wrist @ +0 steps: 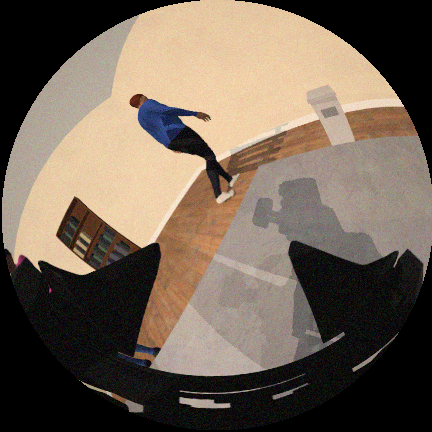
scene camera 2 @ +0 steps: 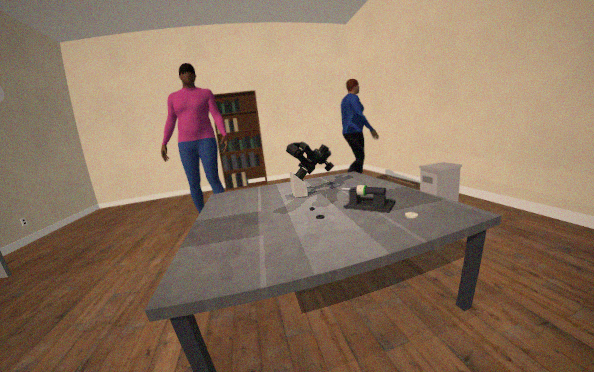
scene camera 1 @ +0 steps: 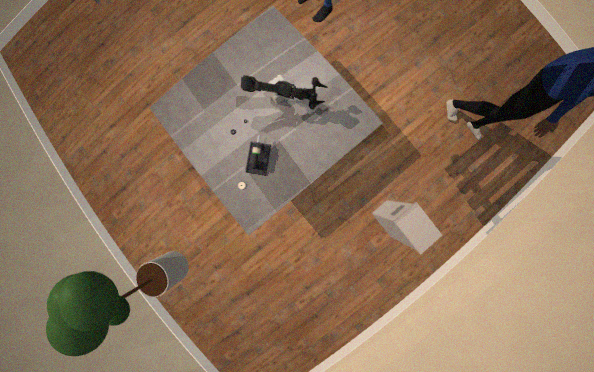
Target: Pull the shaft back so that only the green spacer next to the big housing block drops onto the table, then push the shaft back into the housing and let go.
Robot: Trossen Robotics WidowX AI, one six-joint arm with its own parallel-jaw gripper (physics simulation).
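Places are measured from the arm's base along level axes (x ahead, y left, z up), in millimetres.
Where they show: gripper, fingertip midpoint: (wrist: 226,249) (scene camera 2: 325,160) (scene camera 1: 326,94); arm's base, origin of the base link: (scene camera 2: 298,177) (scene camera 1: 278,87).
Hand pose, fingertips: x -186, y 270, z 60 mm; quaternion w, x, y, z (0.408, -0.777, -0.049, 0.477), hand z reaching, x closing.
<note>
Things, the pixels of their top centre, and the offset from my fingertips. "*": a spot on its surface instead. Level surfaces: height alone.
- grey table, its level: 176 mm down
- green spacer, middle of its top: (scene camera 2: 365,185) (scene camera 1: 255,153) 601 mm ahead, 22 mm right, 70 mm down
- light shaft, surface spot: (scene camera 2: 346,189) (scene camera 1: 257,139) * 528 mm ahead, 94 mm right, 96 mm down
- cream disc, middle of its top: (scene camera 2: 411,214) (scene camera 1: 241,185) 836 mm ahead, 66 mm left, 168 mm down
- larger, middle of its top: (scene camera 2: 320,216) (scene camera 1: 233,131) 634 mm ahead, 289 mm right, 171 mm down
- smaller, middle of its top: (scene camera 2: 312,207) (scene camera 1: 245,120) 511 mm ahead, 290 mm right, 166 mm down
A black fixture (scene camera 1: 267,171) (scene camera 2: 350,206) stands on the grey table (scene camera 1: 210,165) (scene camera 2: 225,260). Its big housing block (scene camera 2: 378,192) is on the right in the second scene view. The green spacer (scene camera 1: 256,153) (scene camera 2: 364,190) shows as a thin green band beside the housing, against a cream spacer (scene camera 1: 255,149) (scene camera 2: 360,190). The light shaft (scene camera 1: 258,137) (scene camera 2: 346,189) sticks out of the fixture's other end; its part inside the spacers is hidden. My gripper (scene camera 1: 325,94) (scene camera 2: 330,158) (wrist: 226,249) is open and empty, raised above the table, well away from the fixture.
A cream disc (scene camera 1: 242,185) (scene camera 2: 411,215) lies near the fixture. Two small dark rings, one larger (scene camera 1: 233,132) (scene camera 2: 320,217) and one smaller (scene camera 1: 245,121) (scene camera 2: 312,208), lie on the table. A grey-white cabinet (scene camera 1: 407,227) (scene camera 2: 440,182) (wrist: 330,115) and two people stand beyond the table.
</note>
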